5 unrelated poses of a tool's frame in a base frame.
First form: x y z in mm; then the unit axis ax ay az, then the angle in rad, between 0 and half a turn.
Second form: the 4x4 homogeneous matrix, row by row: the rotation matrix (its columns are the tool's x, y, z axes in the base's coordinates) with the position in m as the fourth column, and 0 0 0 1 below. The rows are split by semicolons. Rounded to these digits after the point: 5 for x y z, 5 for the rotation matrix.
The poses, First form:
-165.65 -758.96 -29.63 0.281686 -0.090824 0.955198 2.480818
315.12 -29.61 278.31 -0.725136 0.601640 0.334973 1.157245
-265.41 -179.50 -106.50 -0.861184 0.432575 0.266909 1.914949
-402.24 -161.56 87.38 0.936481 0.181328 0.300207 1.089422
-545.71 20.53 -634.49 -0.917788 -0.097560 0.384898 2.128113
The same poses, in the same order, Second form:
-0.64752 -0.63202 0.42576 -0.16565; 0.54045 -0.77476 -0.32813 -0.75896; 0.53724 0.01763 0.84325 -0.02963; 0 0 0 1
0.71638 -0.56768 0.40563 0.31512; 0.04579 0.61837 0.78455 -0.02961; -0.69621 -0.54346 0.46898 0.27831; 0 0 0 1
0.65447 -0.74948 0.09980 -0.26541; -0.24696 -0.08714 0.96510 -0.17950; -0.71462 -0.65627 -0.24212 -0.10650; 0 0 0 1
0.93395 -0.17490 0.31169 -0.40224; 0.35728 0.48065 -0.80083 -0.16156; -0.00975 0.85929 0.51139 0.08738; 0 0 0 1
0.75894 -0.18976 -0.62289 -0.54571; 0.46355 -0.51436 0.72149 0.02053; -0.45730 -0.83632 -0.30241 -0.63449; 0 0 0 1

